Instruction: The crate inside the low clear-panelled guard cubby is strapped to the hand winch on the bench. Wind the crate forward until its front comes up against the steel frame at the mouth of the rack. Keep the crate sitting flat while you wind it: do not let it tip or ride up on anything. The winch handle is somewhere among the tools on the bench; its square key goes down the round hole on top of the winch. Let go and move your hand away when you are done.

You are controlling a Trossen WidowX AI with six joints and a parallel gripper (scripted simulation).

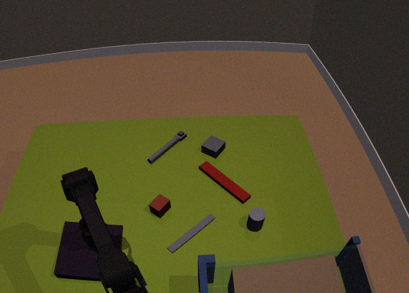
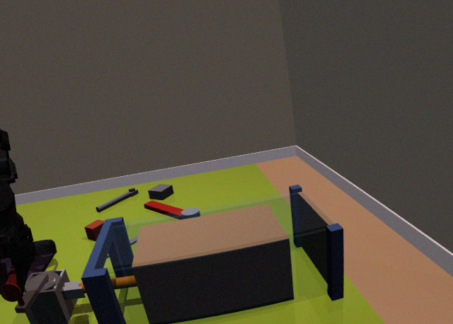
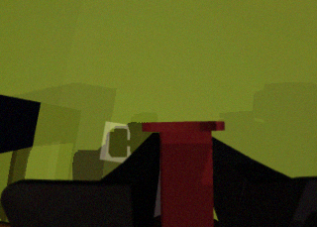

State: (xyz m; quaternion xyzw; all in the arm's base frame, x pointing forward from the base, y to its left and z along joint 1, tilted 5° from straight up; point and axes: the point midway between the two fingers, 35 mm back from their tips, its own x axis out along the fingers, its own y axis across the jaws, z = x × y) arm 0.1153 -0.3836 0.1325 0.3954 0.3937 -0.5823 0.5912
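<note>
My gripper tip is now 2 cm to the right of the red crank grip. The rest, counted from my gripper tip: winch handle 1 cm ahead, 6 cm to the left, 3 cm below; then blue steel frame 18 cm ahead, 9 cm to the left, 2 cm below; then grey winch 11 cm to the left, 10 cm below.
</note>
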